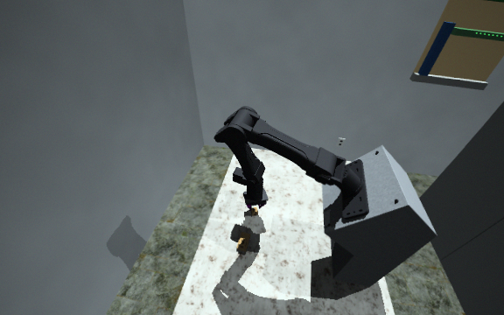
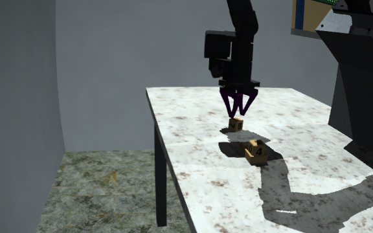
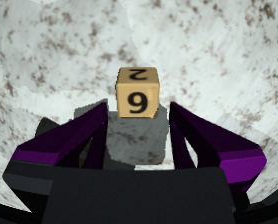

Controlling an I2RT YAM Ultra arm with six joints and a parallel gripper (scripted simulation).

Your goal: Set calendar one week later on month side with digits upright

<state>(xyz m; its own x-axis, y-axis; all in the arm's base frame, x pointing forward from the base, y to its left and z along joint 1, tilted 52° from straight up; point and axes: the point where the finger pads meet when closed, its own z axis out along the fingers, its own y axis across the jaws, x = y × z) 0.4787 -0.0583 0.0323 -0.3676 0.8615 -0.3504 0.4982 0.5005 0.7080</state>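
My hand is 30 mm above the wooden digit cube.
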